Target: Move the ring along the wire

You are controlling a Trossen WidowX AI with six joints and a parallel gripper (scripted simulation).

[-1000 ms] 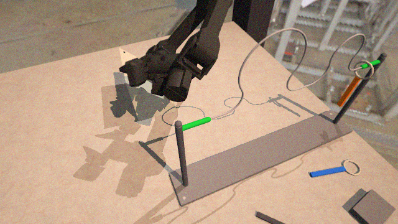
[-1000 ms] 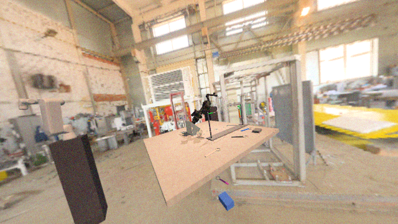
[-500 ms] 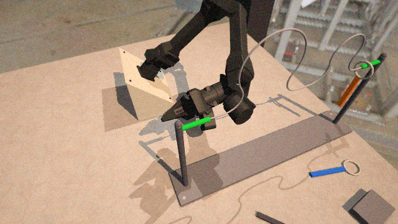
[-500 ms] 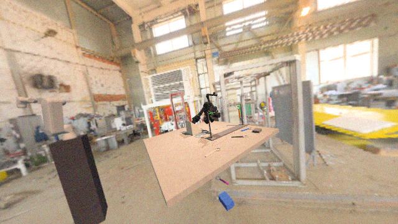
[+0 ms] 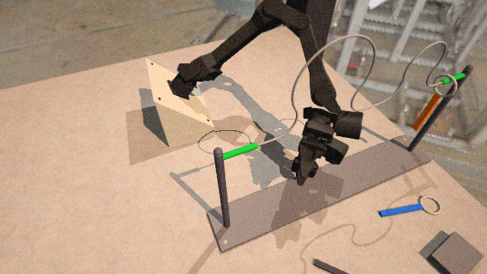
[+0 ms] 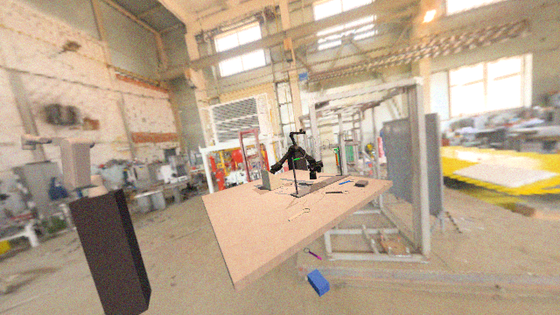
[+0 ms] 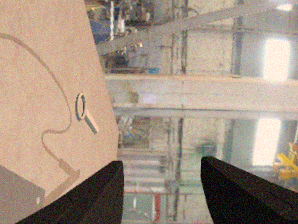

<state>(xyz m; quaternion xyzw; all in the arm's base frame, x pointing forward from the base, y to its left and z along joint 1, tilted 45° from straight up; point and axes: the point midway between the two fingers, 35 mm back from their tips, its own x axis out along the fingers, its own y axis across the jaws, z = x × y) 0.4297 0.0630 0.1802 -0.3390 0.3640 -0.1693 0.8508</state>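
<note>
My gripper tip is 380 mm to the right of the orange-handled ring, 80 mm below it and 10 mm past it. The rest, counted from my gripper tip: dark-handled ring: 210 mm ahead, 150 mm below, 40 mm to the left; then blue-handled ring: 300 mm to the left, 150 mm below, 130 mm ahead; then grey block: 280 mm to the left, 270 mm ahead, 140 mm below.
</note>
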